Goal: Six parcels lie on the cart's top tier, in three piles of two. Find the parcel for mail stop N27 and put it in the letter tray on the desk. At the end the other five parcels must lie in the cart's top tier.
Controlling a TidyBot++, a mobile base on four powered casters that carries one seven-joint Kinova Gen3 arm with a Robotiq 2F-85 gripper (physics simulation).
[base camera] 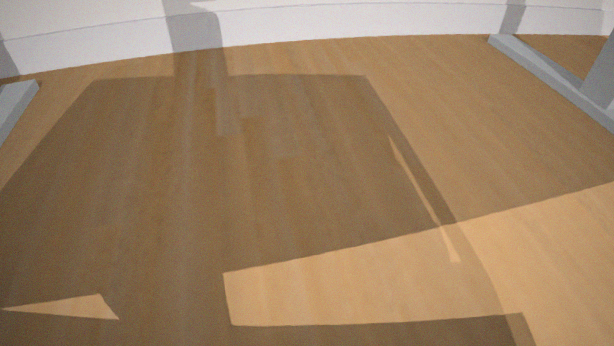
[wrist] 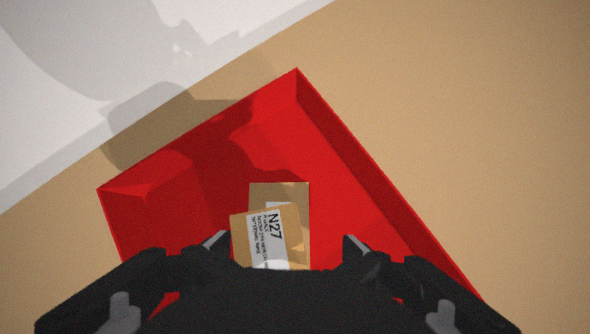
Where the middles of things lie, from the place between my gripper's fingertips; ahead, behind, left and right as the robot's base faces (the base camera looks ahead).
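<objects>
With respect to the red letter tray [wrist: 183, 193], my hand is now 6 cm above it, 2 cm past it and 1 cm to the right of it.
</objects>
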